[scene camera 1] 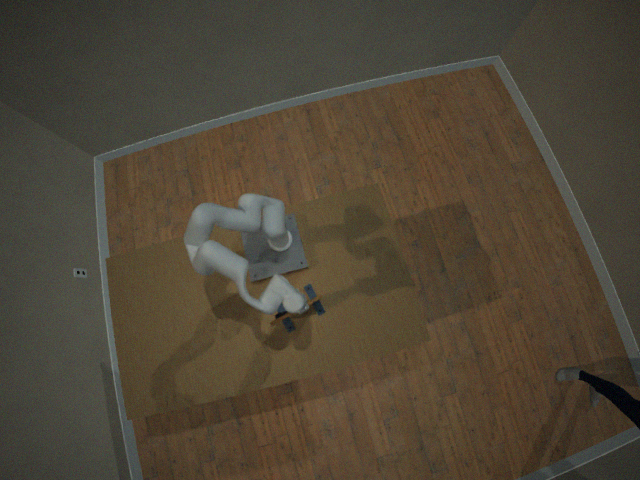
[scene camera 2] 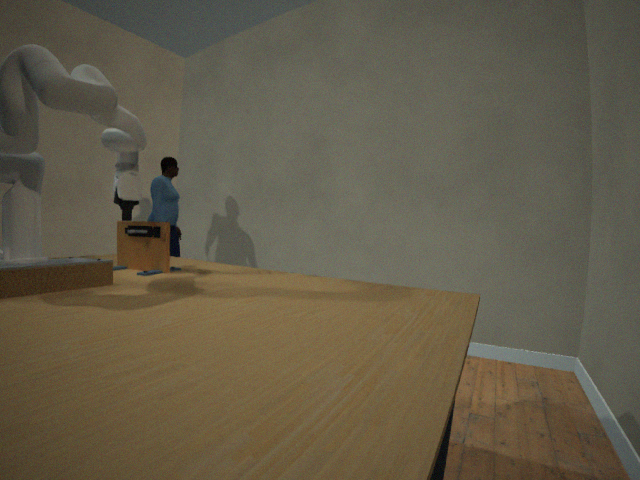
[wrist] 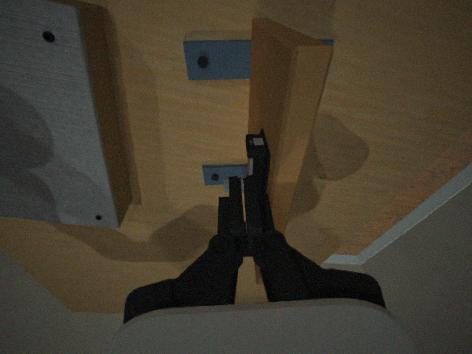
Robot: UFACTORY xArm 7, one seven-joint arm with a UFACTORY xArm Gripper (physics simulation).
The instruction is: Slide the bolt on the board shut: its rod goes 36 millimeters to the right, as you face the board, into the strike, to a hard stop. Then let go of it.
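Frame: origin at the arm's base, x ahead, y left, z up, level; millimetres.
Seen in the pictures: gripper, between the fingertips: [scene camera 2: 126, 220] [wrist: 242, 191]; arm's base, origin of its link: [scene camera 1: 280, 239] [scene camera 2: 23, 262].
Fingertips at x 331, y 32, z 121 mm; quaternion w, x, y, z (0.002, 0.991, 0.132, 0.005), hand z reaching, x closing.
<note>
Offsets run from my fingertips to a thing's top centre. Level surfaces: height alone.
The upright wooden board @[dx +38, dy -40, dz -1 mm] [scene camera 2: 142, 254] [wrist: 312, 75] carries a black bolt housing @[dx +16, dy -64, dz -17 mm] [scene camera 2: 143, 227] [wrist: 258, 155]. In scene camera 2 the pale rod @[dx +22, dy -44, dz -31 mm] [scene camera 2: 137, 231] shows in its left and middle part; a dark block is at its right end. In the wrist view a small grey knob @[dx +3, dy -29, dz -30 mm] [wrist: 226, 188] sticks out on the bolt side, partly hidden by the fingertips. My gripper [scene camera 2: 126, 219] [wrist: 242, 191] is shut and empty. It points down near the board's top edge, its tips beside the housing and over the knob; contact cannot be told. The fingers hide the strike end in the wrist view.
Blue feet [scene camera 2: 149, 272] [wrist: 217, 60] hold the board on the wooden table @[dz -177 mm] [scene camera 1: 361, 330] [scene camera 2: 284, 361]. The grey base plate [scene camera 1: 302, 255] [wrist: 50, 125] stands close on the bolt side. A person [scene camera 2: 164, 198] stands behind the table.
</note>
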